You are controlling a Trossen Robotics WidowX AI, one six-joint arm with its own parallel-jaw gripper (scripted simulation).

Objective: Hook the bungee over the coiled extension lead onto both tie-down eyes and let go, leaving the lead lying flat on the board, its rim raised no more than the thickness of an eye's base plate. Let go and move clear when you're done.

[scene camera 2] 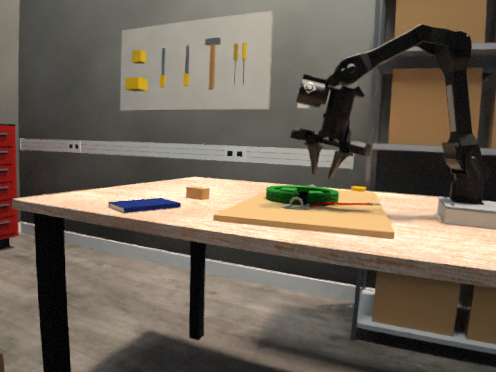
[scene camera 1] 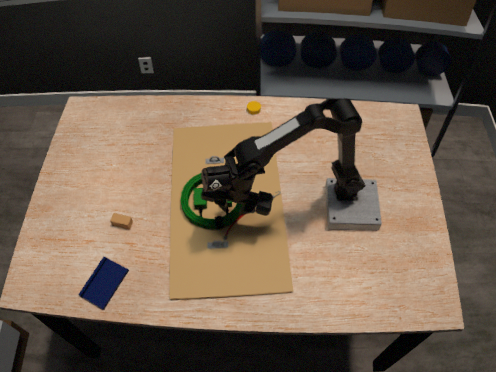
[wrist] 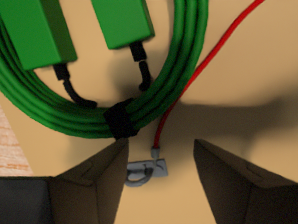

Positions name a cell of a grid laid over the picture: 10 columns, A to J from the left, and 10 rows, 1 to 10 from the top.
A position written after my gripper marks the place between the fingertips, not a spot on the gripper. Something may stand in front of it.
Labels:
My gripper shows in scene camera 2 (G5), in scene camera 1 (E6) and in the wrist view (F7). A blue book shows in scene camera 2 (C6) and in scene camera 1 (C8); in the wrist view it is out of frame. A coiled extension lead shows in scene camera 2 (F6), in scene camera 1 (E6) and in the wrist view (B2).

